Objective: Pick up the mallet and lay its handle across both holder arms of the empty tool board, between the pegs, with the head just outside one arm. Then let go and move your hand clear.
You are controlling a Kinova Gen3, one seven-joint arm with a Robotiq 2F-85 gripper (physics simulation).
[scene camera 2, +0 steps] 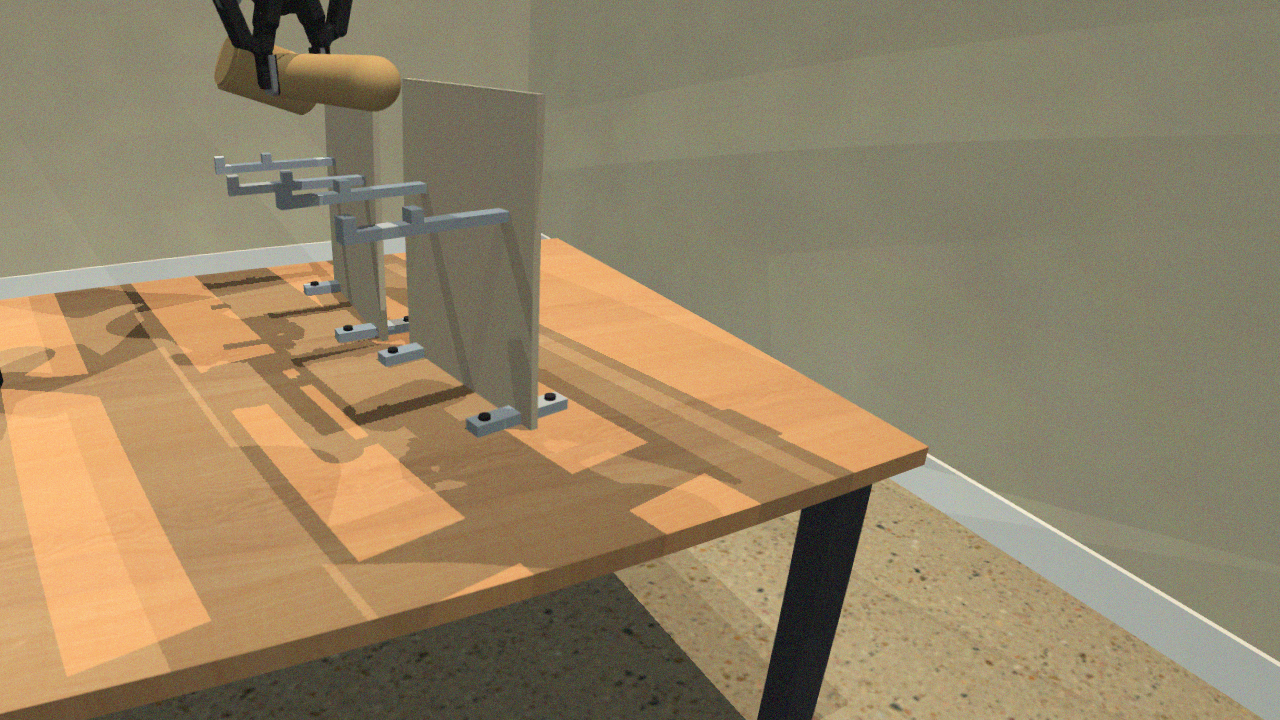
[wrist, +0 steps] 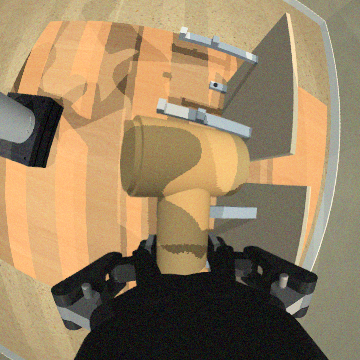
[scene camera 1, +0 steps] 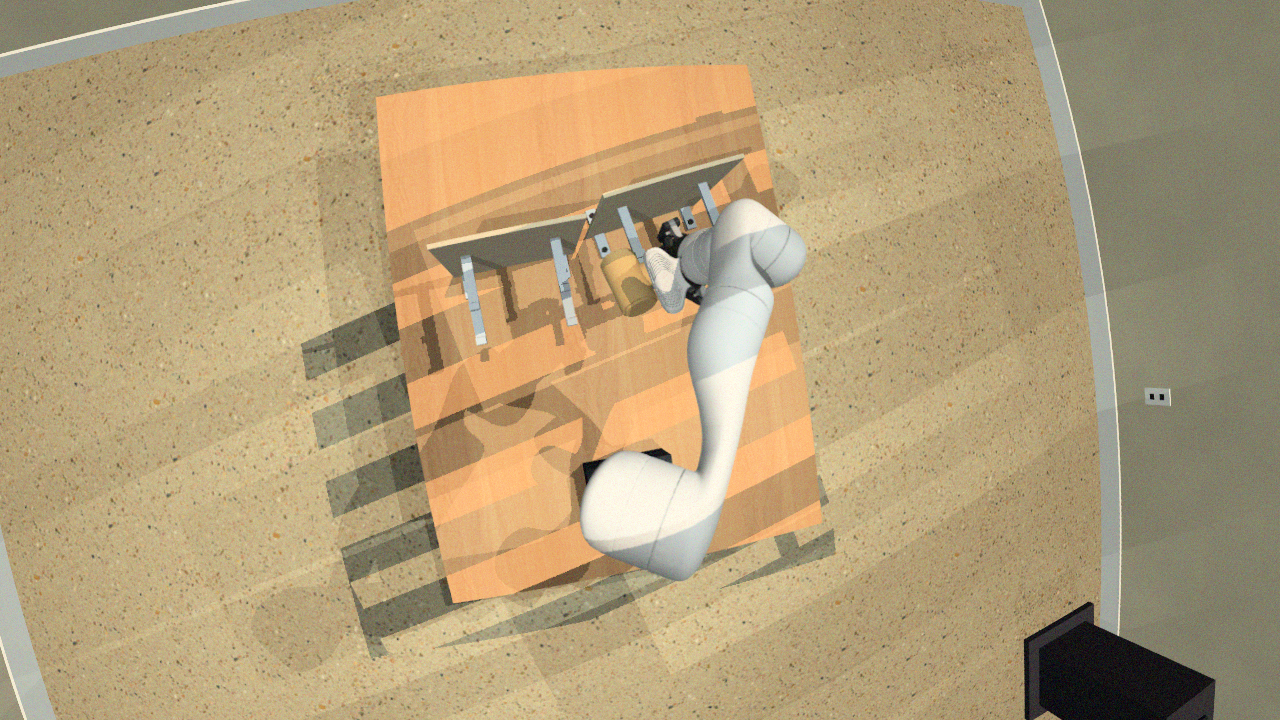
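Seen in the pictures: gripper, fingertip midpoint: (scene camera 2: 297, 90) (wrist: 180, 242); arm's base, link origin: (wrist: 21, 125).
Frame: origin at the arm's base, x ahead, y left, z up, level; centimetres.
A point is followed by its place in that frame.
Note:
My gripper (scene camera 2: 295, 68) {x 40.7, y -10.9, z 23.0 cm} (wrist: 180, 242) {x 40.7, y -10.9, z 23.0 cm} is shut on the handle of the wooden mallet (scene camera 1: 629, 284) {x 38.6, y -3.1, z 27.7 cm} (scene camera 2: 353, 80) {x 41.8, y -28.6, z 24.8 cm} (wrist: 185, 157) {x 38.8, y -3.9, z 27.7 cm}. In the scene camera 2 view the mallet is roughly level, clearly above the holder arms and touching none. Its head (wrist: 165, 155) {x 37.5, y -4.1, z 28.2 cm} points toward the other board. The nearer tool board (scene camera 1: 671, 186) {x 55.7, y -16.3, z 17.1 cm} (scene camera 2: 474, 179) {x 56.0, y -18.5, z 14.6 cm} (wrist: 285, 210) {x 54.2, y -6.1, z 20.1 cm} has two arms; its outer arm (scene camera 1: 707, 201) {x 53.0, y -24.0, z 12.6 cm} (scene camera 2: 456, 221) {x 51.3, y -25.6, z 12.3 cm} and inner arm (scene camera 1: 630, 231) {x 49.7, y -8.2, z 12.5 cm} (scene camera 2: 393, 190) {x 50.6, y -9.1, z 12.2 cm} (wrist: 235, 212) {x 50.6, y -8.2, z 12.6 cm} bear upright pegs. The head is beyond the inner arm. The arms carry no tool. My hand partly hides the handle and arms.
A second tool board (scene camera 1: 528, 246) {x 51.2, y 10.3, z 8.3 cm} (scene camera 2: 353, 210) {x 51.2, y 11.5, z 6.0 cm} (wrist: 270, 95) {x 51.2, y 10.4, z 16.9 cm}, also without a tool, stands beside the first. Its arms (scene camera 1: 563, 282) {x 42.9, y 5.5, z 11.6 cm} (scene camera 1: 474, 300) {x 43.0, y 21.7, z 11.5 cm} (wrist: 225, 124) {x 46.4, y 5.3, z 11.6 cm} (wrist: 220, 47) {x 43.3, y 21.1, z 11.5 cm} stick out at similar height, one close to the mallet head. The black robot base (wrist: 50, 130) {x 6.2, y 0.7, z -6.0 cm} stands on the table.

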